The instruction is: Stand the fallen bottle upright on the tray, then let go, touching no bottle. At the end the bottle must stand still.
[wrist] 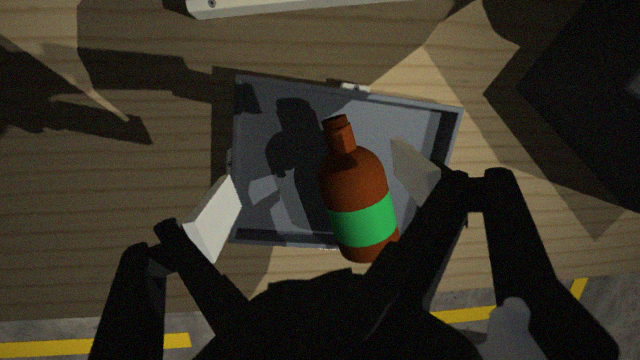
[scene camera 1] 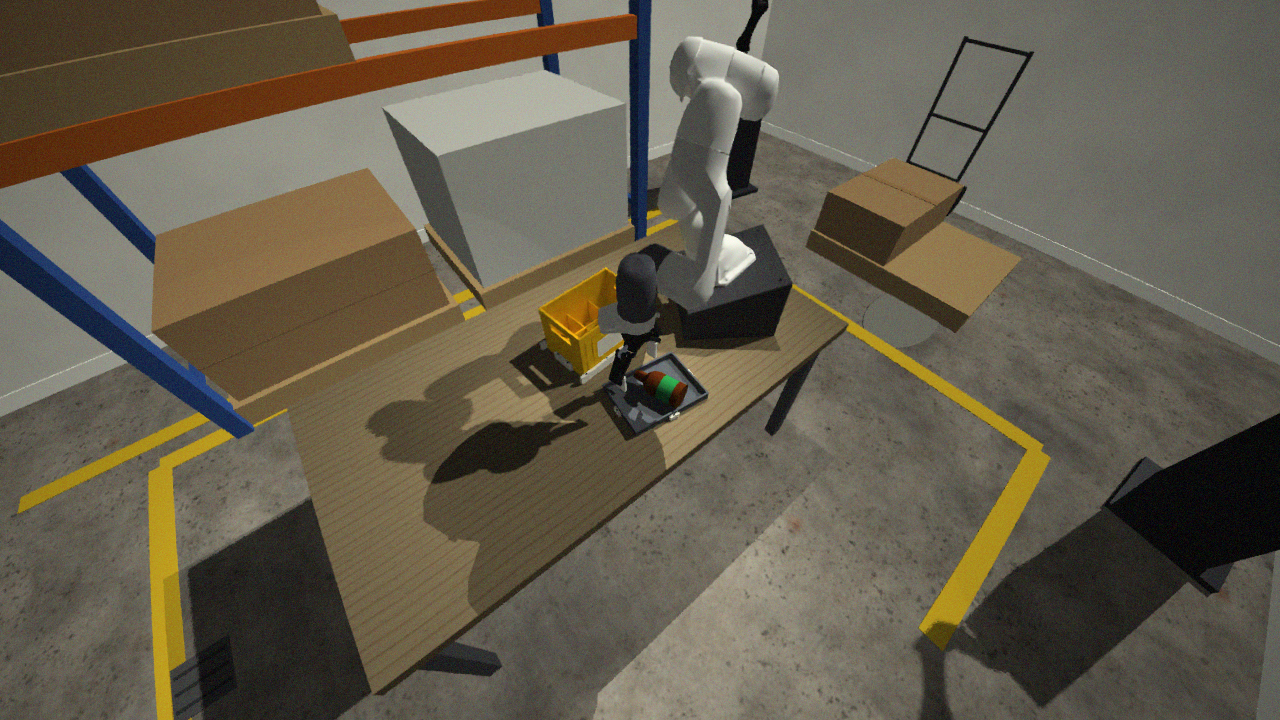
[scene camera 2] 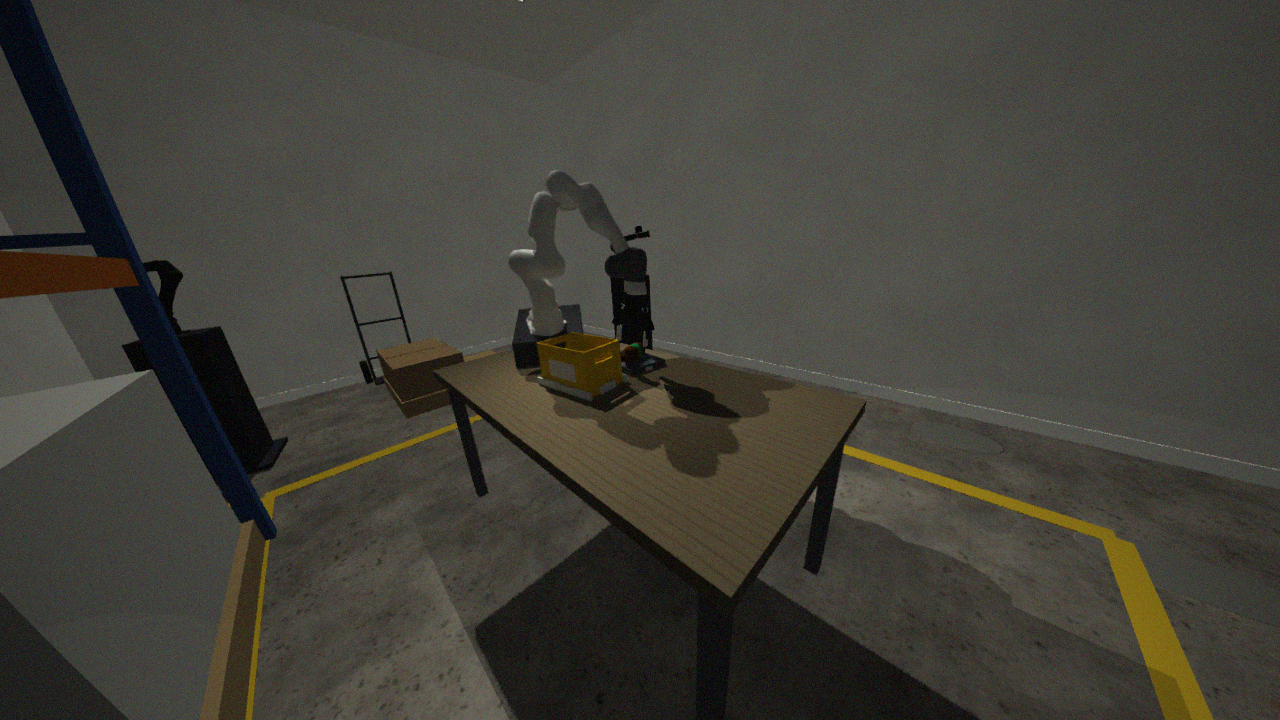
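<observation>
A brown bottle with a green band (scene camera 1: 666, 388) (scene camera 2: 633, 351) (wrist: 360, 200) lies on its side in the grey tray (scene camera 1: 657, 425) (wrist: 380, 120). In the wrist view its neck points up the picture, and its base overlaps the tray's lower rim; whether it rests on the rim I cannot tell. My gripper (scene camera 1: 637, 363) (wrist: 312, 173) is open and empty, above the tray. In the wrist view one pale fingertip is left of the bottle, over the tray's left edge, and the other is close to the bottle's right side. The height between fingertips and bottle is hard to judge.
A yellow crate with dividers (scene camera 1: 559, 342) (scene camera 2: 586, 368) stands beside the tray on the wooden table (scene camera 1: 402, 555) (scene camera 2: 716, 501). The arm's dark base block (scene camera 1: 738, 308) stands at the table's end. The tray lies near the table's long edge.
</observation>
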